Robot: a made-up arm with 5 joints.
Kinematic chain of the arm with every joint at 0, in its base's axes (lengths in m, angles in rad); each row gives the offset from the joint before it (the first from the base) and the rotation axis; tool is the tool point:
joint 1: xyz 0 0 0.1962 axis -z
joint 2: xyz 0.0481 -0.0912 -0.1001 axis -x
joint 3: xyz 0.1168 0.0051 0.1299 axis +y
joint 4: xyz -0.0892 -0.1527 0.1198 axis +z
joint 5: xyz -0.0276 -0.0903 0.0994 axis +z
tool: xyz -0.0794 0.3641 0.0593
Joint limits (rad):
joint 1: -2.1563..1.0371
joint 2: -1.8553..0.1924
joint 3: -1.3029..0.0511
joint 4: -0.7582..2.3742
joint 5: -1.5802..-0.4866
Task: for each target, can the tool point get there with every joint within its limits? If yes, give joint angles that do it. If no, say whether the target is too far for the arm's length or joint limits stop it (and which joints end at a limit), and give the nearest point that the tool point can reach.
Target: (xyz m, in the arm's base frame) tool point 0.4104 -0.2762 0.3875
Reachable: yes | joints -0.4822 -0.9537 -0.3329 0.4451 -1.3818
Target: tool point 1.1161 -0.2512 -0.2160
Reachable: no: too far | nearest point 0.6834 -0.1538 -0.0831 | short by 0.463 m
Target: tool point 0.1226 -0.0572 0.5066
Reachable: yes | joints -1.1131 -0.4631 -0.1510 1.0622 -1.0115
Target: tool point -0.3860 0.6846 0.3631
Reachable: no: joint limits stop it (at a limit: joint 1, joint 2, joint 3, joint 5) | nearest point -0.1498 0.4063 0.5008 | short by 0.390 m
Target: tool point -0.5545 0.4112 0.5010
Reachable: no: joint limits stop it (at a limit: joint 1, joint 2, joint 3, joint 5) | nearest point -0.2276 0.2882 0.4784 | short by 0.350 m
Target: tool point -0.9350 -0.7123 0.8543
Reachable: no: too far | nearest point -0.4156 -0.4255 0.4365 | short by 0.726 m
